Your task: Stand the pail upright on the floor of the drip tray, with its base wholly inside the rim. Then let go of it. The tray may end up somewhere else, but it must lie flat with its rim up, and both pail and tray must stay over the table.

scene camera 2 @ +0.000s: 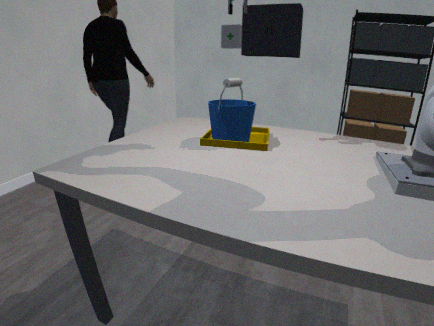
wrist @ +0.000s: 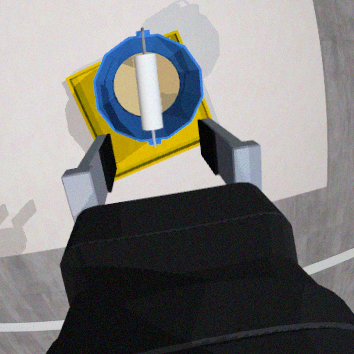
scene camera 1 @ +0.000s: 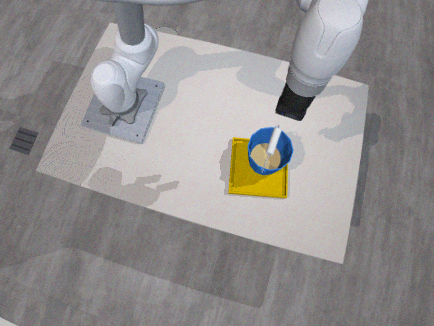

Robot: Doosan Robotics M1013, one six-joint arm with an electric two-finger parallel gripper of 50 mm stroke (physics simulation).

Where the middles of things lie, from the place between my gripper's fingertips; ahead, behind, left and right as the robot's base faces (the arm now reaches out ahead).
I see the yellow drip tray [scene camera 1: 243, 180] 4 cm to the right of my hand and 47 cm below it.
